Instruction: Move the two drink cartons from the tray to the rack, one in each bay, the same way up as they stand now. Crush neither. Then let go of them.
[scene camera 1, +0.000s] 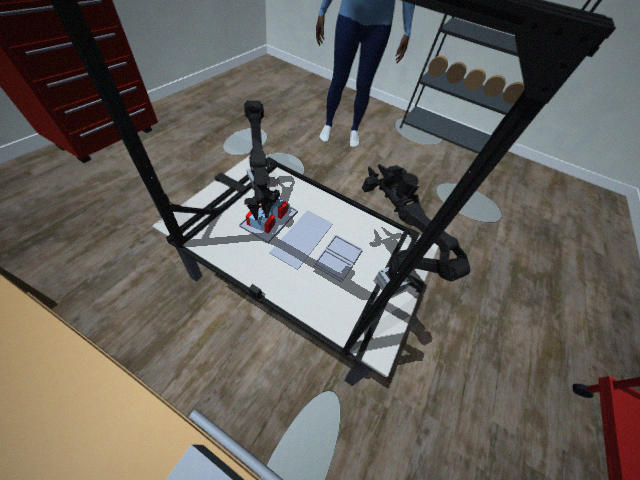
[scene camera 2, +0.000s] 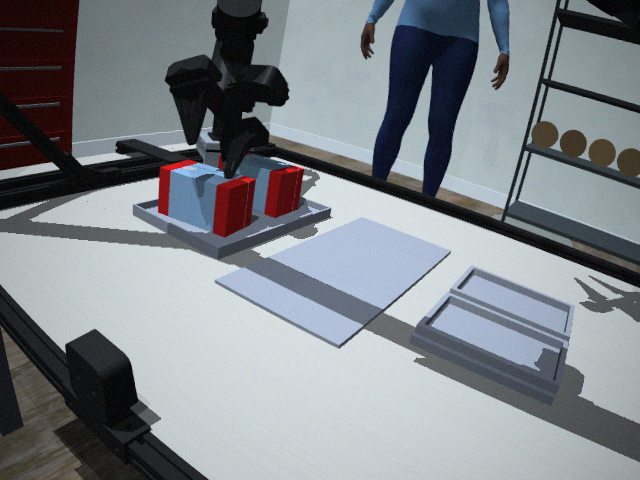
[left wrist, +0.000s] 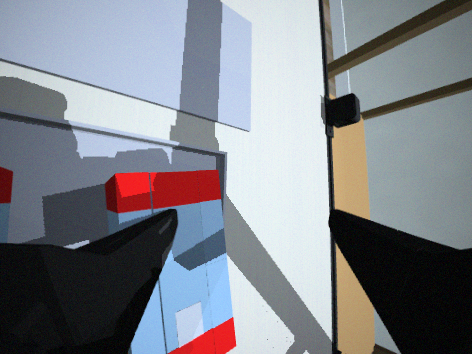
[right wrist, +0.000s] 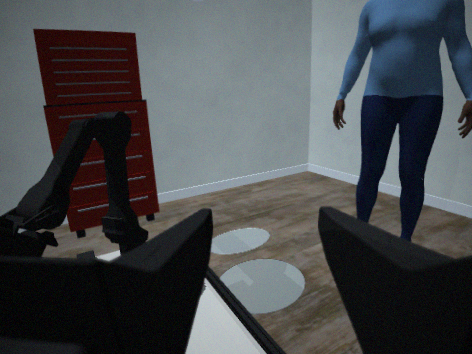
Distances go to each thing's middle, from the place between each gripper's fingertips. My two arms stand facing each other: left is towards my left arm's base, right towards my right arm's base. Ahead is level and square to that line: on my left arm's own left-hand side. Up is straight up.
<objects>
Now: the flat grey mat (scene camera 2: 331, 286) 420 mm below my right hand, 220 mm behind it and 130 mm to the left of it. From my right hand the other things lie so: grey tray (scene camera 2: 262, 228) (410 mm below, 330 mm to the left, 270 mm behind).
Right now the grey tray is 90 mm below my left hand, 80 mm ahead of it and 50 mm to the left of it. The rest, counted from my left hand: flat grey mat (160 mm to the right, 130 mm ahead, 100 mm below).
</objects>
